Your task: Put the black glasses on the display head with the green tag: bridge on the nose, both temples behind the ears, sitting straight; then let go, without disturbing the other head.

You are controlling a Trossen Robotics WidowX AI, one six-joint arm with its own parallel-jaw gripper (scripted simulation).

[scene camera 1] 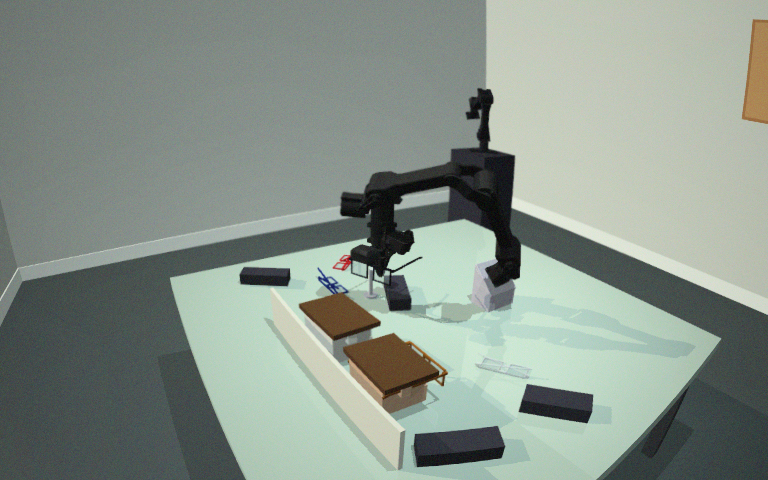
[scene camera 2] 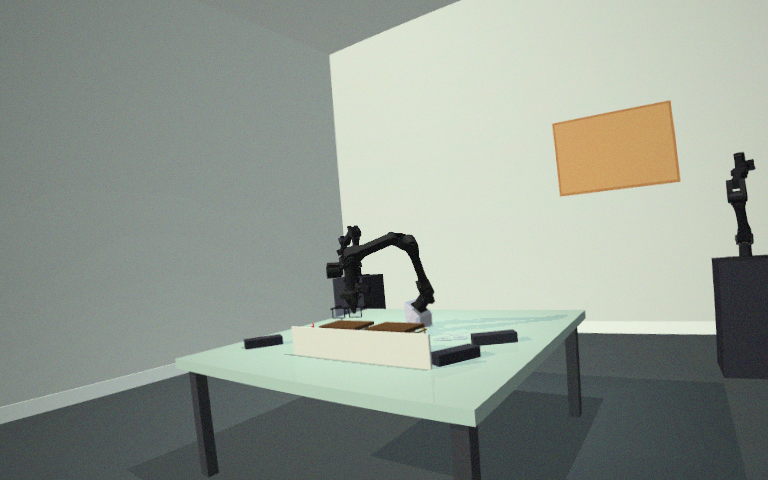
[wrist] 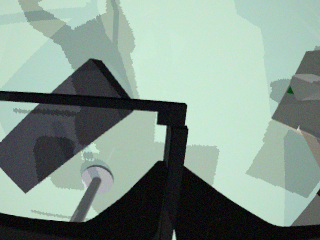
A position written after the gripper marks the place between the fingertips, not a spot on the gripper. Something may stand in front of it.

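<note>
Gripper (scene camera 1: 380,276). Dark case (scene camera 1: 398,295). Dark case (scene camera 1: 249,275). Dark case (scene camera 1: 549,402). White panel (scene camera 1: 379,427). Tan head (scene camera 1: 384,365). Dark case (scene camera 2: 461,353). White panel (scene camera 2: 404,349). Small post (wrist: 97,179). Gripper (wrist: 167,169).
</note>
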